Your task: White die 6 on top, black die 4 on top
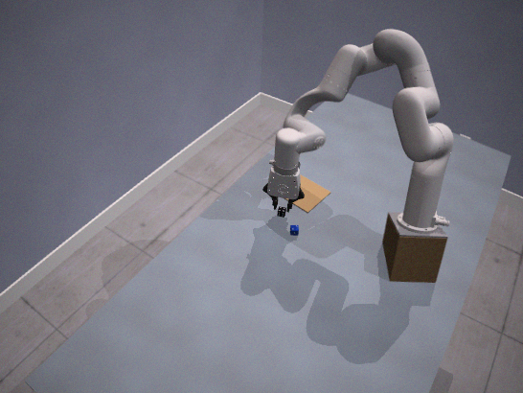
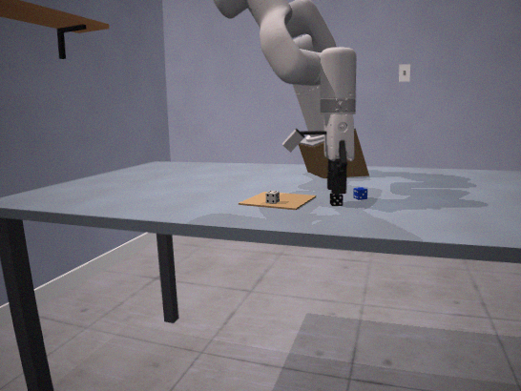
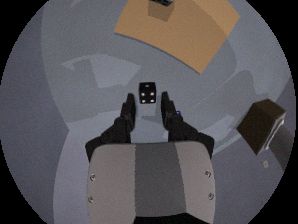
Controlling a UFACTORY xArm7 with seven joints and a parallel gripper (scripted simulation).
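The black die lies 4 cm below my hand. Also, from my hand: blue die 7 cm behind, 6 cm to the left, 4 cm below; then white die 14 cm to the right, 3 cm below; then mat 4 cm behind, 13 cm to the right, 5 cm below.
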